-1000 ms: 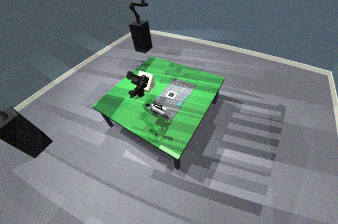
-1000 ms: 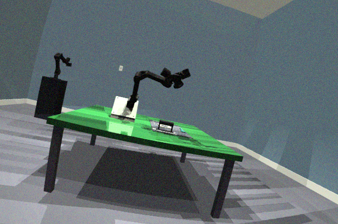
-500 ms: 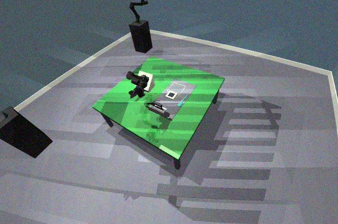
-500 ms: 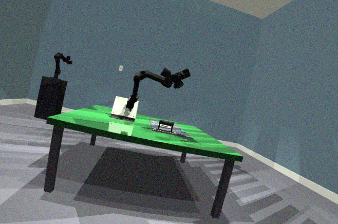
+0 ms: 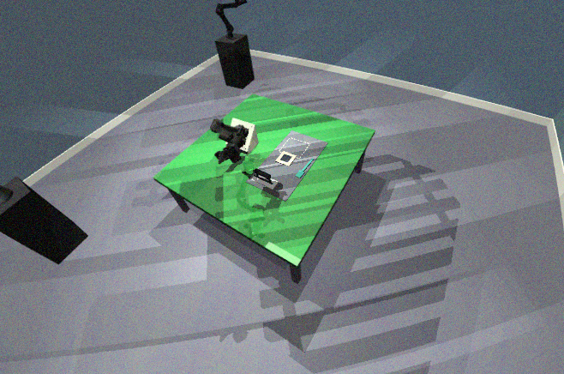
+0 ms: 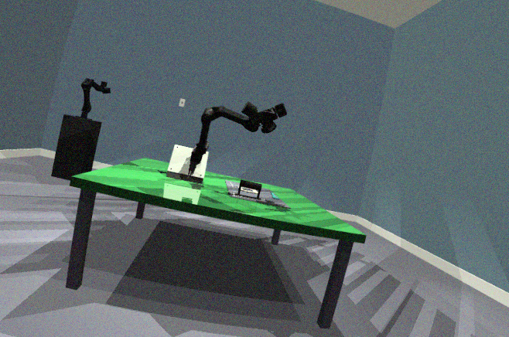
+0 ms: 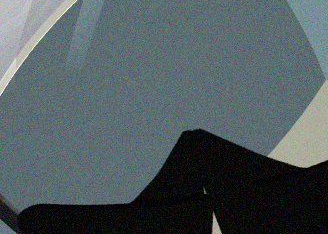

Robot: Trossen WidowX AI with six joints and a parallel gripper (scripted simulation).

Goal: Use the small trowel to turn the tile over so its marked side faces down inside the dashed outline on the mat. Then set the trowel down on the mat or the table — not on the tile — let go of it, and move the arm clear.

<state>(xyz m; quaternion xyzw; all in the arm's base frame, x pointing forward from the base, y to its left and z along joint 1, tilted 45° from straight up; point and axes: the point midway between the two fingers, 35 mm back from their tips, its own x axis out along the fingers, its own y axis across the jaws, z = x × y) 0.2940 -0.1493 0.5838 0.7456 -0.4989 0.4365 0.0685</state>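
My gripper tip is 41 cm above the small trowel and 29 cm to the right of it. From my gripper tip the other things lie so: grey mat (53 cm to the left, 46 cm below, 10 cm ahead); thin teal strip (50 cm to the left, 44 cm below, 24 cm ahead); tile (54 cm to the left, 44 cm below, 7 cm ahead).
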